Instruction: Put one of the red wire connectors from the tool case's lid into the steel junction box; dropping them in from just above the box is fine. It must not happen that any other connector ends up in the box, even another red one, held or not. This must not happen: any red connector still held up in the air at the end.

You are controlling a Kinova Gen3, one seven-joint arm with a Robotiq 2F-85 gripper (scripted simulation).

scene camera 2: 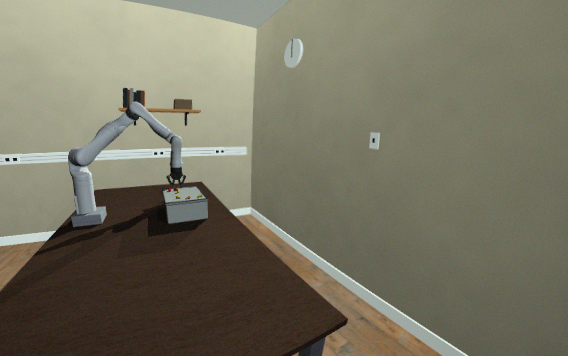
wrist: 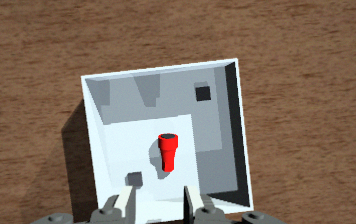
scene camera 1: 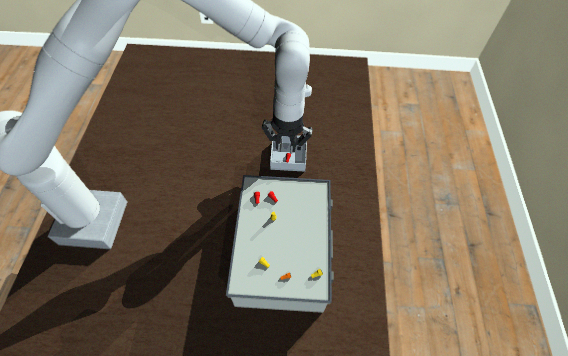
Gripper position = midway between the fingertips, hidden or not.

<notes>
I see my gripper [scene camera 1: 285, 150] and a tool case [scene camera 1: 300, 241].
My gripper is seen too in the wrist view [wrist: 159, 202]. The wrist view misses the tool case: it is out of frame.
</notes>
